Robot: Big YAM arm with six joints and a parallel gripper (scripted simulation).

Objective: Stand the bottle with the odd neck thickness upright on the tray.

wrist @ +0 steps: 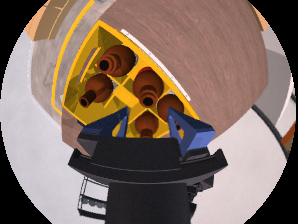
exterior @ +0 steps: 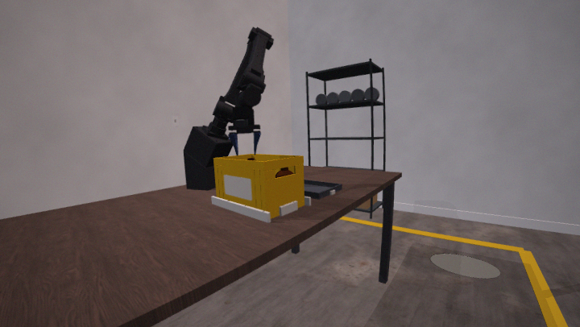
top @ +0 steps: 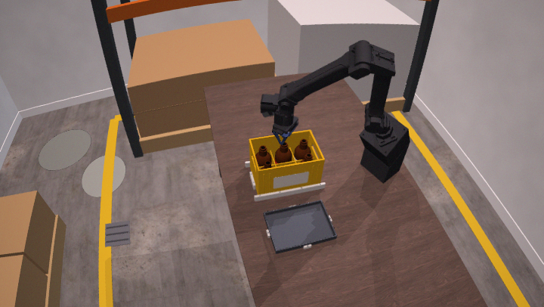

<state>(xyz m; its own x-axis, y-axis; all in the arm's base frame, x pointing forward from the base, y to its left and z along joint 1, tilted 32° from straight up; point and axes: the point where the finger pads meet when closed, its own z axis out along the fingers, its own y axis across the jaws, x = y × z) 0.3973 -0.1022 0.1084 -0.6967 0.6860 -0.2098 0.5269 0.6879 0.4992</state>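
Right now my hand is 11 cm above the yellow crate and 4 cm to the right of it. Also, from my hand: glass bottle 11 cm below, 10 cm to the left, 8 cm ahead; dark tray 32 cm to the left, 18 cm below, 3 cm behind.
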